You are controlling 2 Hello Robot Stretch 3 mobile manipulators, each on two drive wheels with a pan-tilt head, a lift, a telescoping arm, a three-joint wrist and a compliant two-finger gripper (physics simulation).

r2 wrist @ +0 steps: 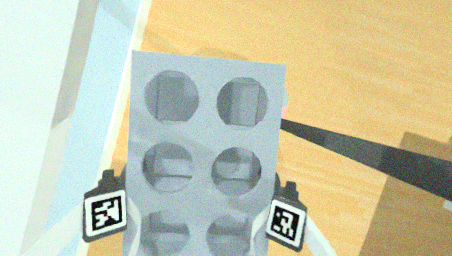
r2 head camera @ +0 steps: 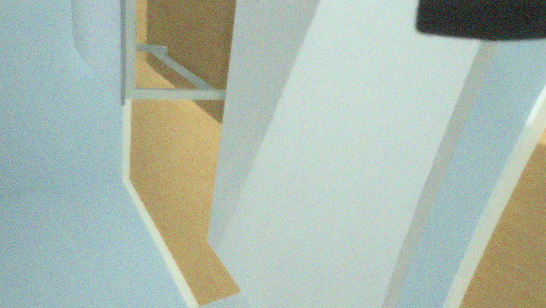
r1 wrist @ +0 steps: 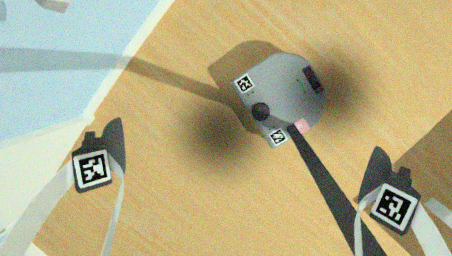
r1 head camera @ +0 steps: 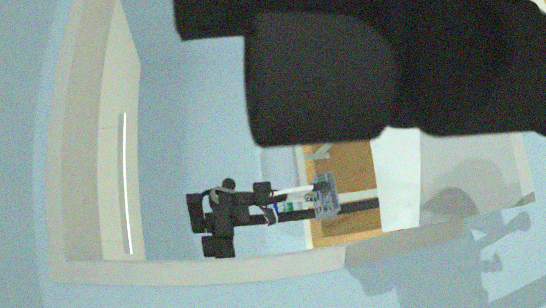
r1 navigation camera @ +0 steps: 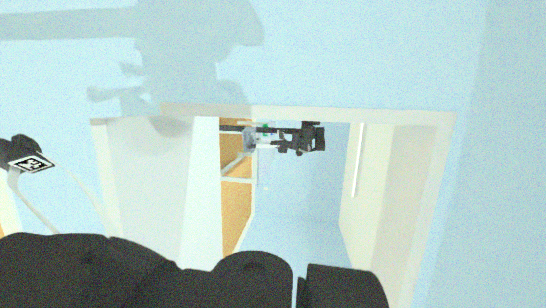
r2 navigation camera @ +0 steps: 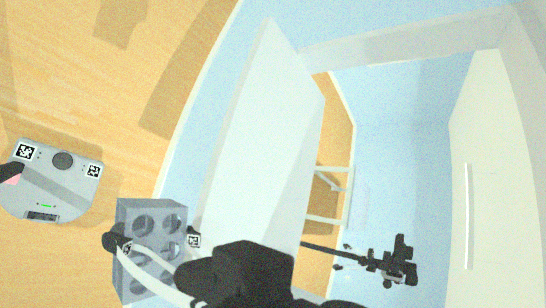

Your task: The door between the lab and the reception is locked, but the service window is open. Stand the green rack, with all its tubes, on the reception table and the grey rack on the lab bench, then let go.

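r1's gripper (r1 wrist: pixel 245 162) (r2 navigation camera: pixel 342 257) is open above the wooden floor, with nothing between its fingers. r2's gripper (r2 navigation camera: pixel 150 240) (r2 wrist: pixel 200 185) is shut on the grey rack (r1 head camera: pixel 327 202) (r1 navigation camera: pixel 248 140) (r2 navigation camera: pixel 152 212) (r2 wrist: pixel 207 135), a block with two rows of round holes, held upright in the air. No tubes show in the holes visible in the r2 wrist view. The small green rack (r1 head camera: pixel 287 206) (r1 navigation camera: pixel 265 131) shows through the window on a pale table, partly behind r2's arm in the r1 head view. Its tubes are too small to tell.
The window opening has a pale frame (r1 head camera: pixel 190 272) (r1 navigation camera: pixel 310 113) and a broad white sill (r1 head camera: pixel 397 180) (r2 head camera: pixel 335 175) (r2 navigation camera: pixel 250 150). r2's dark mast and arm (r1 head camera: pixel 222 220) stand beyond it from r1. r1's mast (r2 navigation camera: pixel 397 267) and white table legs (r2 navigation camera: pixel 327 220) show beyond it from r2.
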